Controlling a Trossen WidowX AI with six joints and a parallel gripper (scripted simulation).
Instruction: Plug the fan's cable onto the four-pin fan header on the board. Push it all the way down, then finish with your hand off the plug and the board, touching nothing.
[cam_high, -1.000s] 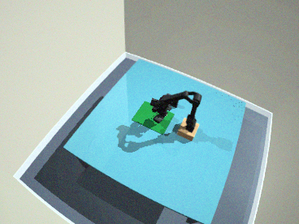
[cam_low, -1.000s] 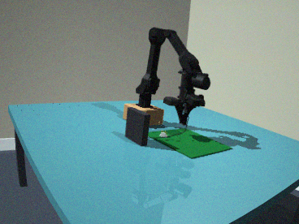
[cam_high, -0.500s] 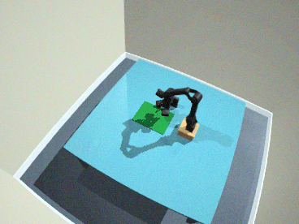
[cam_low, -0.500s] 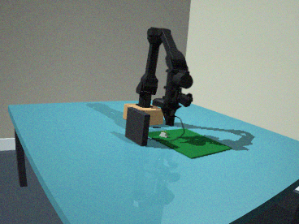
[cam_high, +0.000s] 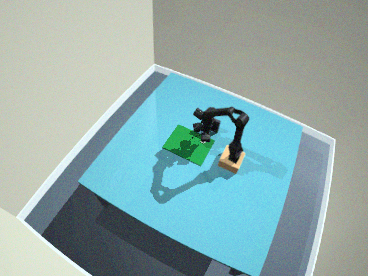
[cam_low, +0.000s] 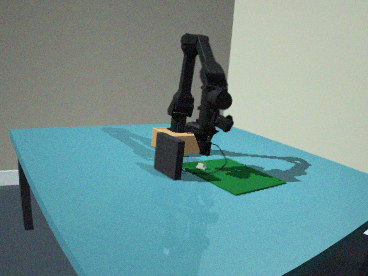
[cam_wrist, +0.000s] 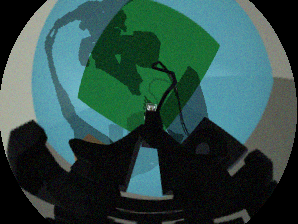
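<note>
My gripper tip is 5 cm above the white header key. The rest, counted from my gripper tip: black square fan: 13 cm to the right, 2 cm ahead; then green board: 8 cm below, 8 cm ahead, 7 cm to the left; then dark plug: 1 cm ahead, 1 cm above.
</note>
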